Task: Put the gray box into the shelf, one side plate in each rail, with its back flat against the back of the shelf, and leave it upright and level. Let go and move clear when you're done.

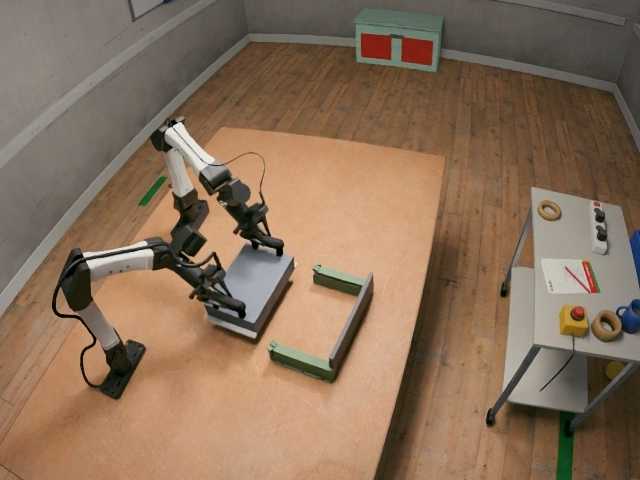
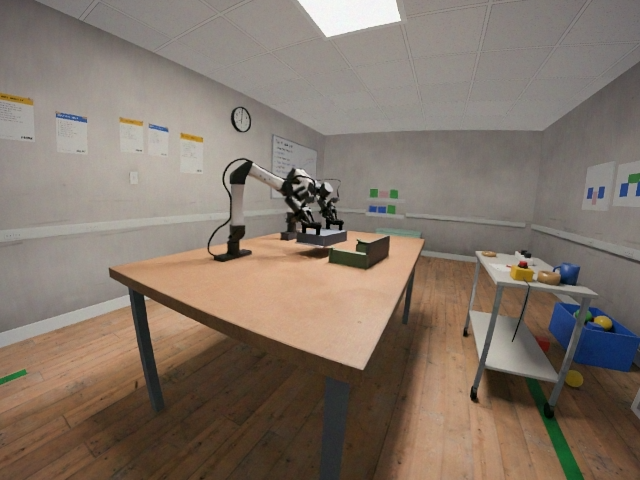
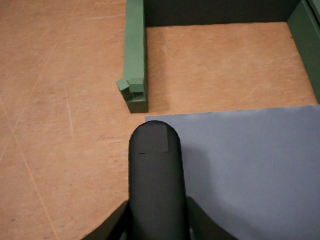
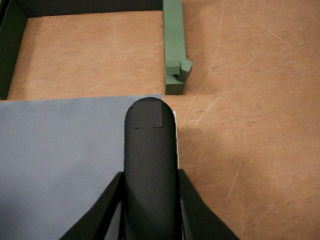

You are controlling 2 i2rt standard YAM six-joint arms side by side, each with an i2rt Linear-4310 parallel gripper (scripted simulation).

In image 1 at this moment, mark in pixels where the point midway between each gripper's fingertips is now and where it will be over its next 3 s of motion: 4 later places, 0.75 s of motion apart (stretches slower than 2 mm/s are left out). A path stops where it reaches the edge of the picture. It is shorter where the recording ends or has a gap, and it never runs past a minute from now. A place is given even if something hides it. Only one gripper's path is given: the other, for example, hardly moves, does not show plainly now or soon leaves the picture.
My left gripper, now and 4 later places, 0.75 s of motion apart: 267, 242; 270, 242; 276, 245; 286, 248; 296, 251
